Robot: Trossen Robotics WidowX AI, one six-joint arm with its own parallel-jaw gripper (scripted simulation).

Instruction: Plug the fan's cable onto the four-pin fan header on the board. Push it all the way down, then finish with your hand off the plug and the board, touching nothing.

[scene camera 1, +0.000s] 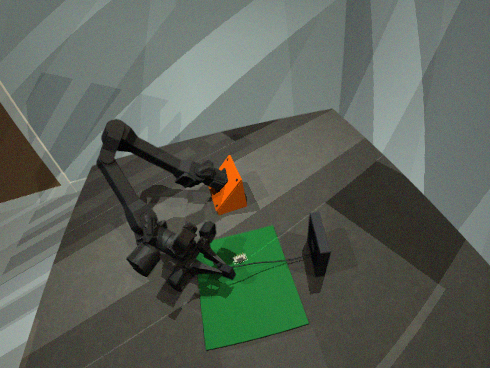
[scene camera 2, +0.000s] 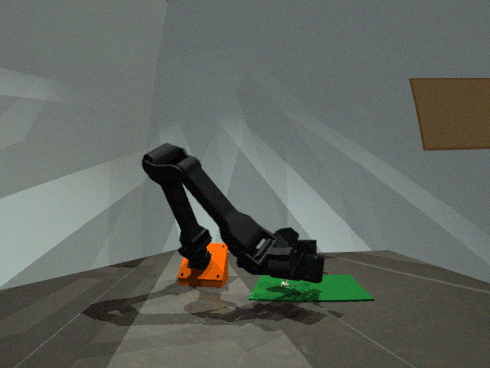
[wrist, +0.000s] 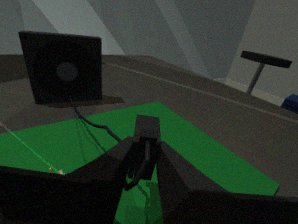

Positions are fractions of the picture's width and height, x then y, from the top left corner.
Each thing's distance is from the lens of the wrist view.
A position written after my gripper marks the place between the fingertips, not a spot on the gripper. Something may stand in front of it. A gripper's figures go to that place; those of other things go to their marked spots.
my gripper (wrist: 0.49, 0.65): 0.11 m
plug (wrist: 0.49, 0.57): 0.10 m
green board (wrist: 0.73, 0.73): 0.23 m
black fan (wrist: 0.20, 0.29): 0.30 m
The marked spots on the plug and the black fan are 0.23 m apart.
